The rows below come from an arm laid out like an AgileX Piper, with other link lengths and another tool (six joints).
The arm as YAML. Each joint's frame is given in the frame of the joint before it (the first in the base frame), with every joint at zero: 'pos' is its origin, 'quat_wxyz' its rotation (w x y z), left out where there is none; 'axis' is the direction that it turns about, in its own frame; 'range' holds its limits. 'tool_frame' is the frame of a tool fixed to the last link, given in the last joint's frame.
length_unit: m
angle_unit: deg
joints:
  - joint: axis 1
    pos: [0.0, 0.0, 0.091]
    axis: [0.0, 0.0, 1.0]
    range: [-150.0, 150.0]
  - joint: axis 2
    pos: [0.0, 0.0, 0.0]
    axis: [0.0, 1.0, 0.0]
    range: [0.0, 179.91]
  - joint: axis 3
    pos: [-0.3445, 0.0, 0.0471]
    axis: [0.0, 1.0, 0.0]
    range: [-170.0, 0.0]
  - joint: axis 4
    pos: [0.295, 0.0, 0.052]
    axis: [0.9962, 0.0, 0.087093]
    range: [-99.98, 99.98]
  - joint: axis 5
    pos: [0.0, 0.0, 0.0]
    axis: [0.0, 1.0, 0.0]
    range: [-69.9, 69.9]
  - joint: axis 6
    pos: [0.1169, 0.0, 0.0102]
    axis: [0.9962, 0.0, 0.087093]
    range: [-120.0, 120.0]
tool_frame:
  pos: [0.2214, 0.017, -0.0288]
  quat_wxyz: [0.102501, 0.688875, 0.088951, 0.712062]
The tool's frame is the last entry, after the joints.
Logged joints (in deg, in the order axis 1, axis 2, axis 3, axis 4, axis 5, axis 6), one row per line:
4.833 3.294 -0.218 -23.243 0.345 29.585
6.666 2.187 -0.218 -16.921 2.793 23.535
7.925 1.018 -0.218 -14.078 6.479 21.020
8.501 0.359 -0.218 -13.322 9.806 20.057
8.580 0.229 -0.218 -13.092 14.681 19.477
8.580 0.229 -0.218 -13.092 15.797 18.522
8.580 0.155 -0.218 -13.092 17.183 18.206
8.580 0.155 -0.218 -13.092 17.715 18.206
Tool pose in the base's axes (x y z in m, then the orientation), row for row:
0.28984 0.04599 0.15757 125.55 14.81 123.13
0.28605 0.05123 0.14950 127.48 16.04 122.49
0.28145 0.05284 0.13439 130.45 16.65 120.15
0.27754 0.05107 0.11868 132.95 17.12 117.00
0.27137 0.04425 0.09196 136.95 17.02 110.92
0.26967 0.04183 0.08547 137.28 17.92 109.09
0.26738 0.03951 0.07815 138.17 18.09 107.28
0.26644 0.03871 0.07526 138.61 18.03 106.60
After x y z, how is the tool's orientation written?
As a rotation vector, in degrees.
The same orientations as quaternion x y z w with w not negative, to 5 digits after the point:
0.71110 0.08388 0.69739 0.03076
0.71796 0.09034 0.68986 0.02167
0.73223 0.09346 0.67442 0.01631
0.74710 0.09620 0.65747 0.01809
0.77324 0.09610 0.62627 0.02570
0.77844 0.10161 0.61859 0.03263
0.78516 0.10280 0.60963 0.03611
0.78797 0.10250 0.60600 0.03675

